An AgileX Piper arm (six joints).
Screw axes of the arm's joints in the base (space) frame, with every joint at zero. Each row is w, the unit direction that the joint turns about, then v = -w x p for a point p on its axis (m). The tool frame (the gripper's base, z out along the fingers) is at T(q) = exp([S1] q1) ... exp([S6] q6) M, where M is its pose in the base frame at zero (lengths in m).
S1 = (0, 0, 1, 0, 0, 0)
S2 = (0, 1, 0, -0.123, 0, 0)
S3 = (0, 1, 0, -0.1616, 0, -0.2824)
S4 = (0.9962, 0, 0.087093, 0, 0.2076, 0)
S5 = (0, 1, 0, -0.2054, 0, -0.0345)
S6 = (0.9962, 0, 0.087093, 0, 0.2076, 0)
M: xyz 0.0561 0 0.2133 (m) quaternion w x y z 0.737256 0 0.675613 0
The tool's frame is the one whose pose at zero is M.
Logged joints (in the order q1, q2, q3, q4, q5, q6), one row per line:
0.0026 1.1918 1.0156 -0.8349 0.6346 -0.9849
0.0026 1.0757 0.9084 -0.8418 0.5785 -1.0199
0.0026 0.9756 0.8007 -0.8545 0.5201 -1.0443
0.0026 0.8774 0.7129 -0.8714 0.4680 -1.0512
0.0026 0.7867 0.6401 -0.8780 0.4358 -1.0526
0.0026 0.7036 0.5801 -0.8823 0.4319 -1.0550
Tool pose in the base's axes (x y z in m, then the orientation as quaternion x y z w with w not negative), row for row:
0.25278 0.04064 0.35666 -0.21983 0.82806 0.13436 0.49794
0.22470 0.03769 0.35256 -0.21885 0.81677 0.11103 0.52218
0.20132 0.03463 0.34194 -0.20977 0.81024 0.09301 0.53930
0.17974 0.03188 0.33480 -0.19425 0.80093 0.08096 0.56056
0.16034 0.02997 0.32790 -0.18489 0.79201 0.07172 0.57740
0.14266 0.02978 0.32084 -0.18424 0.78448 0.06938 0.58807
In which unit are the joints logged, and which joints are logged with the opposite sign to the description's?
The joints are logged in radians. Opposite sign: q3, q4.
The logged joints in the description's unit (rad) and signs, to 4 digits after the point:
0.0026 1.1918 -1.0156 0.8349 0.6346 -0.9849
0.0026 1.0757 -0.9084 0.8418 0.5785 -1.0199
0.0026 0.9756 -0.8007 0.8545 0.5201 -1.0443
0.0026 0.8774 -0.7129 0.8714 0.4680 -1.0512
0.0026 0.7867 -0.6401 0.8780 0.4358 -1.0526
0.0026 0.7036 -0.5801 0.8823 0.4319 -1.0550

